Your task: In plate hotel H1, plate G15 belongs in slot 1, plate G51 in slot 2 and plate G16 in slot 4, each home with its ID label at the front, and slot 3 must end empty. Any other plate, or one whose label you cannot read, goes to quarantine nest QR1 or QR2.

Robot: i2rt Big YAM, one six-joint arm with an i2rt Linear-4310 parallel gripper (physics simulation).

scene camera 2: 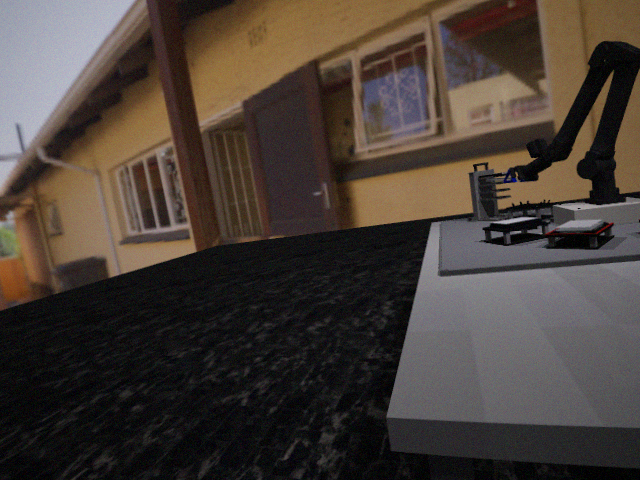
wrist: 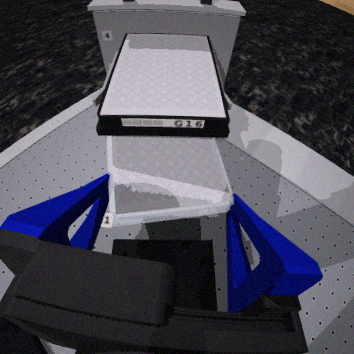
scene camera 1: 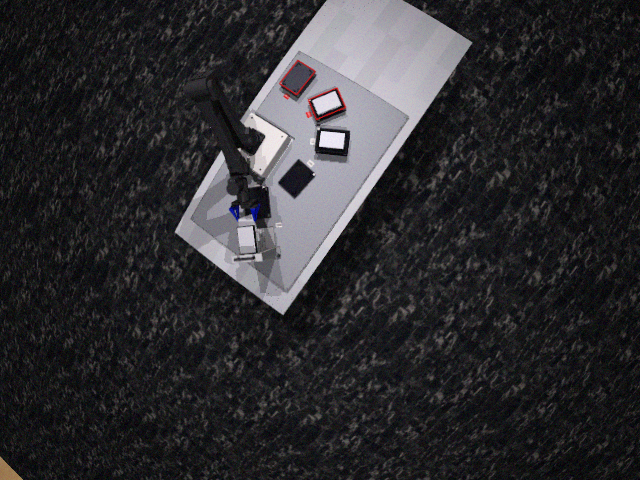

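Pixels of known places: gripper, fingertip midpoint: (scene camera 2: pixel 511 181) (wrist: pixel 171 189) (scene camera 1: pixel 246 221); arm's base, origin of the base link: (scene camera 2: pixel 604 202) (scene camera 1: pixel 253 142).
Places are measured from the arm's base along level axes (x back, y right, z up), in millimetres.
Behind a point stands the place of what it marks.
Plate hotel H1 (scene camera 1: pixel 247 257) {x -349, y 446, z 221 mm} (scene camera 2: pixel 482 198) {x -351, y 434, z 47 mm} (wrist: pixel 167 22) {x -327, y 453, z 169 mm} is a grey upright rack with slot labels 4 and 1 readable in the wrist view. White plate G16 (scene camera 1: pixel 247 239) {x -291, y 397, z 161 mm} (wrist: pixel 165 80) {x -272, y 384, z 160 mm} sits in its top level, black-edged, its "G16" label facing the wrist camera. My gripper (scene camera 1: pixel 246 217) {x -229, y 339, z 113 mm} (scene camera 2: pixel 510 177) {x -229, y 339, z 113 mm} (wrist: pixel 171 189) {x -229, y 339, z 113 mm} is shut on a pale plate (wrist: pixel 167 160) {x -240, y 348, z 129 mm}, with a blue finger at each side. This plate is lower than G16, slightly skewed in the wrist view, and its far part is hidden beneath G16. I cannot read a label on it, nor tell its exact slot level.
Red-rimmed nests are the quarantine nests: one (scene camera 1: pixel 297 77) {x -4, y -412, z -21 mm} shows a dark top, the other (scene camera 1: pixel 312 113) {x -168, y -292, z -61 mm} holds a white plate (scene camera 1: pixel 327 103) {x -224, y -361, z -7 mm} (scene camera 2: pixel 580 225) {x -226, y -397, z -7 mm}. A black nest (scene camera 1: pixel 332 151) {x -378, y -164, z -11 mm} bears another white plate (scene camera 1: pixel 332 139) {x -348, y -212, z 4 mm} (scene camera 2: pixel 511 222) {x -363, y -238, z 2 mm}. Black nests (scene camera 1: pixel 296 178) {x -287, y 44, z -49 mm} (scene camera 1: pixel 264 201) {x -218, y 229, z -1 mm} stand nearer the hotel.
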